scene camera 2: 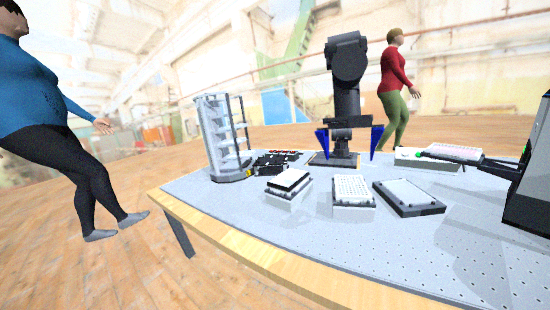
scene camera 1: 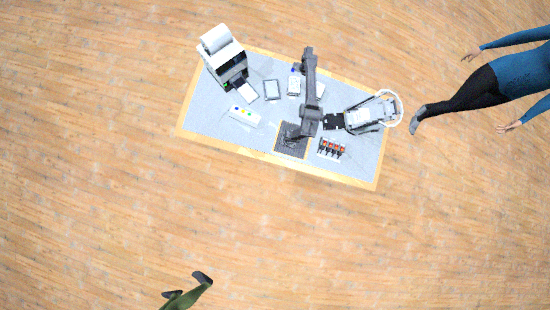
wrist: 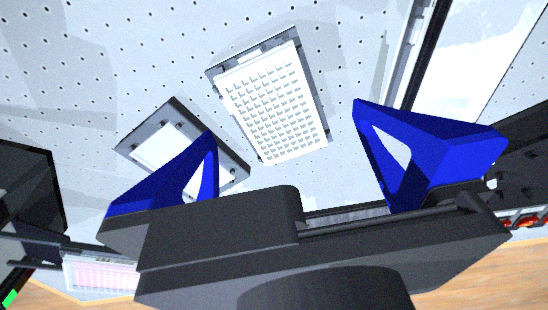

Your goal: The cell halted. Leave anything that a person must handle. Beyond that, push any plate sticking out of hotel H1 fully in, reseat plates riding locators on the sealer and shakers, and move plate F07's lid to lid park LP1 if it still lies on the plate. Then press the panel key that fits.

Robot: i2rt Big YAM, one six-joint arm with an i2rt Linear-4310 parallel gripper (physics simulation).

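Places are measured from the arm's base along level axes (x ahead, y left, z up), in millimetres.
Where they show: gripper, fingertip midpoint: [scene camera 2: 348, 160] [scene camera 1: 299, 73] [wrist: 281, 122]; arm's base, link origin: [scene camera 2: 341, 156] [scene camera 1: 288, 140].
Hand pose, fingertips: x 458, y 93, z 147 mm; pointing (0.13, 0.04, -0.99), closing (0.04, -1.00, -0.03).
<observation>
Things, the pixels of their top centre, and the offset from my fingertips. "*": a spot on its surface instead.
- white well plate, top centre: [wrist: 277, 117] [scene camera 2: 350, 184] [scene camera 1: 294, 84] dx -47, dy +4, dz -89 mm
- pinkish plate, top centre: [wrist: 110, 284] [scene camera 2: 452, 147] [scene camera 1: 247, 92] dx -253, dy +294, dz -26 mm
- white machine, top centre: [scene camera 1: 215, 34] dx -110, dy +514, dz +298 mm
- key panel, top centre: [scene camera 2: 425, 149] [scene camera 1: 244, 114] dx -400, dy +267, dz -74 mm
- low dark frame with a pale pad, top centre: [wrist: 185, 167] [scene camera 2: 404, 189] [scene camera 1: 271, 88] dx -128, dy +153, dz -127 mm
- black nest, top centre: [scene camera 2: 270, 156] [scene camera 1: 335, 120] dx -196, dy -379, dz -82 mm
- red-topped rack, surface spot: [scene camera 1: 331, 146] * dx -393, dy -415, dz -107 mm
My gripper [scene camera 1: 294, 70] [scene camera 2: 350, 159] [wrist: 281, 122] is open and empty, above the table behind the middle nest in the second scene view. A white well plate [scene camera 1: 294, 84] [scene camera 2: 351, 187] [wrist: 272, 105] lies on that nest; its exact seating is unclear. A black-edged, white-topped plate [scene camera 2: 289, 178] lies on the neighbouring nest, partly hidden by the arm in the first scene view. Hotel [scene camera 1: 358, 116] [scene camera 2: 215, 145] has several levels; no plate clearly sticks out. A pinkish plate [scene camera 2: 452, 151] [wrist: 102, 275] lies on the tray of the white machine [scene camera 1: 222, 55]. The key panel [scene camera 1: 245, 116] [scene camera 2: 425, 162] shows blue, yellow and green keys in the first scene view.
A low dark frame with a pale pad [scene camera 1: 271, 89] [scene camera 2: 410, 192] [wrist: 162, 142] is beside the middle nest. A black nest [scene camera 1: 332, 121] [scene camera 2: 271, 164] is beside the hotel, near a red-topped rack [scene camera 1: 331, 146]. A blue-shirted person [scene camera 1: 520, 75] [scene camera 2: 32, 90] and a red-shirted person [scene camera 2: 392, 67] are off the table.
</observation>
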